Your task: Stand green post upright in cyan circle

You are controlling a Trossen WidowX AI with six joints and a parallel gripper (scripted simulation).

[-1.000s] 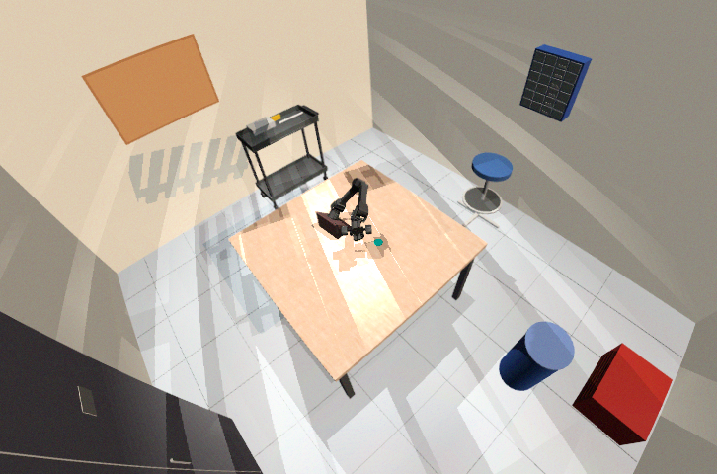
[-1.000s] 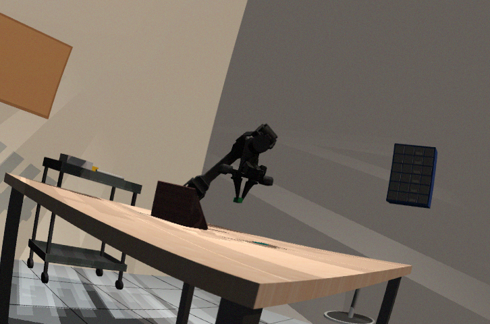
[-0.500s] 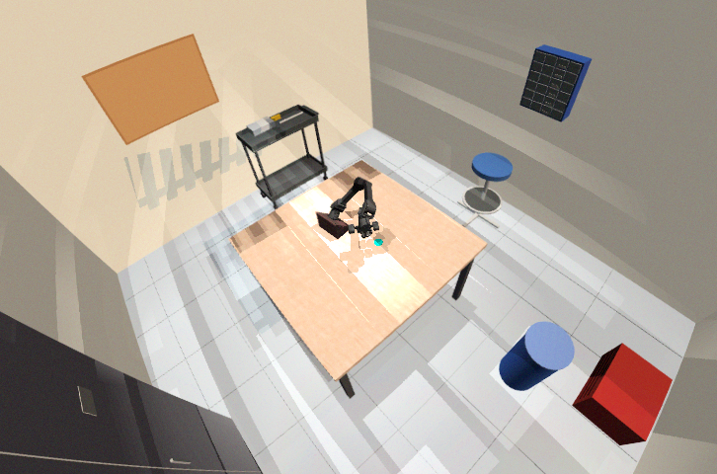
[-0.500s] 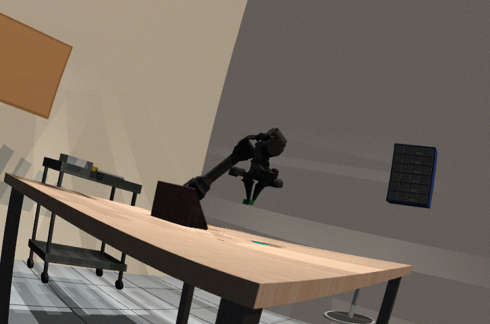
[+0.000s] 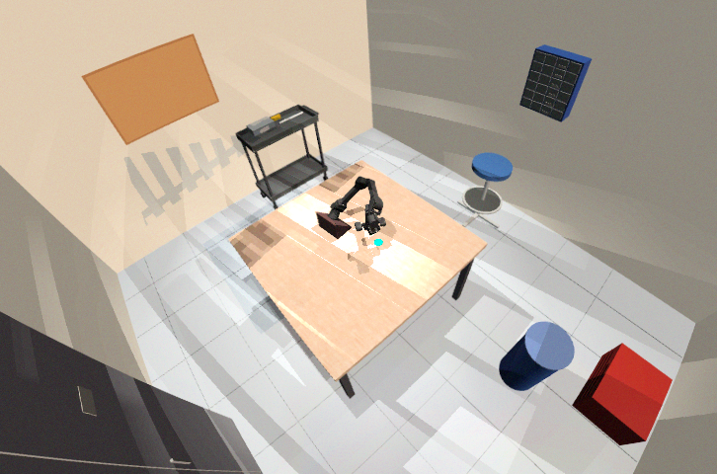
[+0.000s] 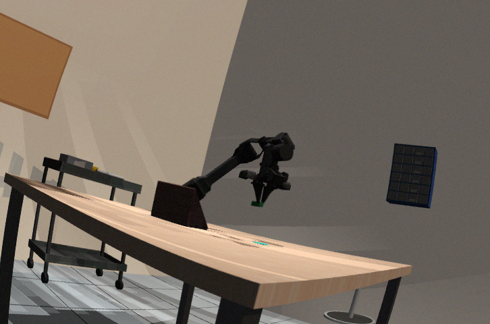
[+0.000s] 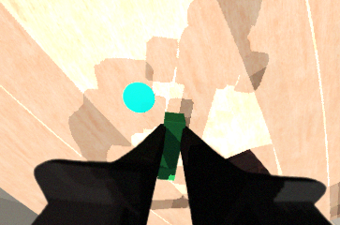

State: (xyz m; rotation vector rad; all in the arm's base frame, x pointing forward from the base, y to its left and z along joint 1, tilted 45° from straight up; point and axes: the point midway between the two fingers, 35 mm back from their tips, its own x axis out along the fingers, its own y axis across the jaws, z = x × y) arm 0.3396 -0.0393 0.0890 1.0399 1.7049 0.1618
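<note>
Right now the cyan circle is 1 cm ahead of my gripper tip, 6 cm to the left of it and 14 cm below it. Also, from my gripper tip: green post 2 cm behind, 1 cm to the left.
</note>
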